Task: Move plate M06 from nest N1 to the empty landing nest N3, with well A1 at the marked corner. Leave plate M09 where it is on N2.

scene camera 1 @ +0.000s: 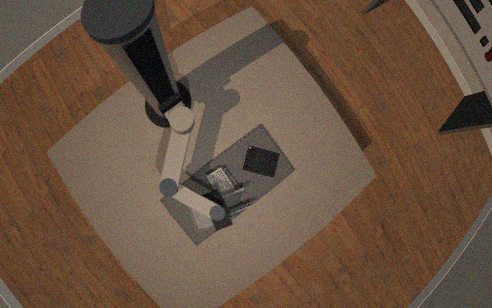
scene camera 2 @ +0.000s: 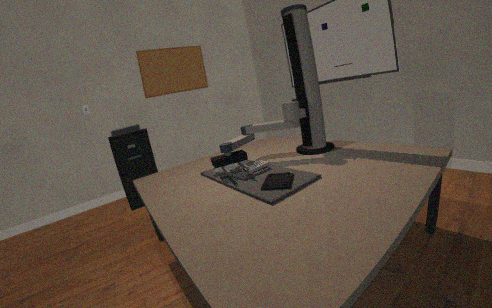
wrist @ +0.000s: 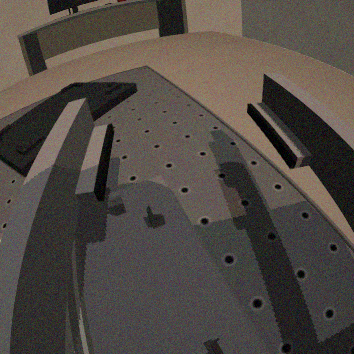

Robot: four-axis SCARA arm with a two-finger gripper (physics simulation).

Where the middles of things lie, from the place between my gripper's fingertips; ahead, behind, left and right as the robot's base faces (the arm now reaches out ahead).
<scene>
Now: hand 9 cm past the black nest [scene camera 1: 258, 161], 16 cm to the right of it and 4 cm above it.
</scene>
